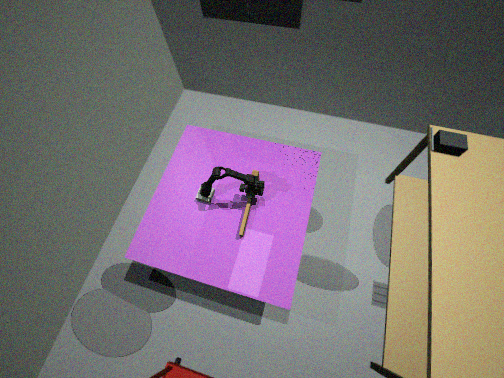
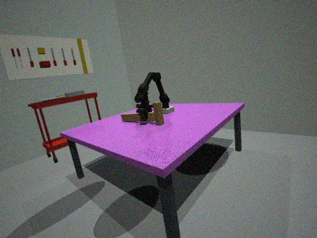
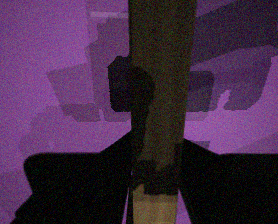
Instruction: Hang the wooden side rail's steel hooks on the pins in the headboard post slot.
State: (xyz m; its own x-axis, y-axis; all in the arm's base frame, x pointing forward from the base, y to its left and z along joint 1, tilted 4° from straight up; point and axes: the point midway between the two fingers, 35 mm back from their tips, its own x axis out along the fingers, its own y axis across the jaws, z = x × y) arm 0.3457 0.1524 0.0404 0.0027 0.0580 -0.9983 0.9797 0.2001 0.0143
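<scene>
The wooden headboard post is 120 mm to the left of my gripper tip, 40 mm above it and 20 mm behind it.
</scene>
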